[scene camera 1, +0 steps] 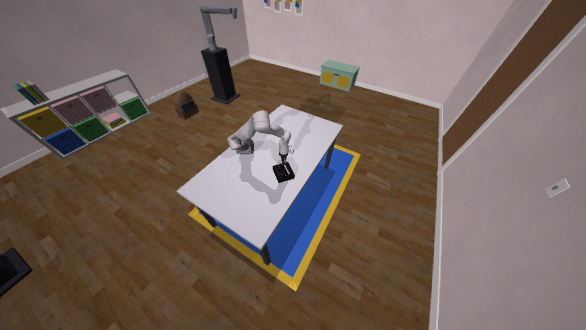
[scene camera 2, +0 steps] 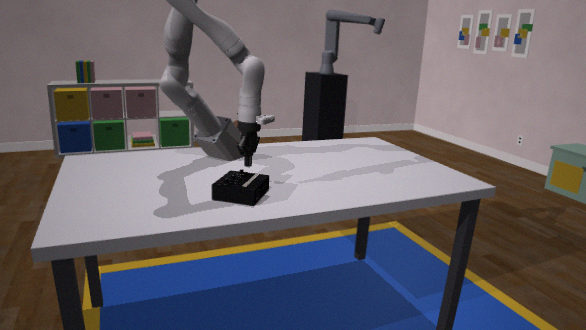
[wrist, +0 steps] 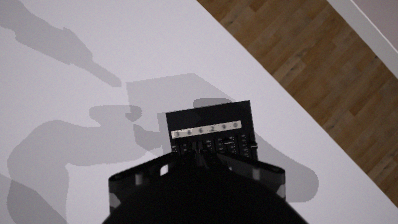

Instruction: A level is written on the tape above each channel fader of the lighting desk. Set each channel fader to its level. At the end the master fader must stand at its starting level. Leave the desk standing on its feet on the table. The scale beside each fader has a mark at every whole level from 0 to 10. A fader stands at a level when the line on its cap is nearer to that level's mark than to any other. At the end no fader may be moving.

Path:
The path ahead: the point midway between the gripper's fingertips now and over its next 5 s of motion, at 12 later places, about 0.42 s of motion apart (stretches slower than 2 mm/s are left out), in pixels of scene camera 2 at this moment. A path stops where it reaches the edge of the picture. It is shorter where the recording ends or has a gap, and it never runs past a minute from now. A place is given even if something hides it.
My gripper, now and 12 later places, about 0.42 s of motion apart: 248, 166; 249, 166; 249, 166; 249, 168; 249, 170; 250, 172; 249, 172; 249, 173; 249, 175; 249, 176; 248, 176; 246, 176; 245, 176

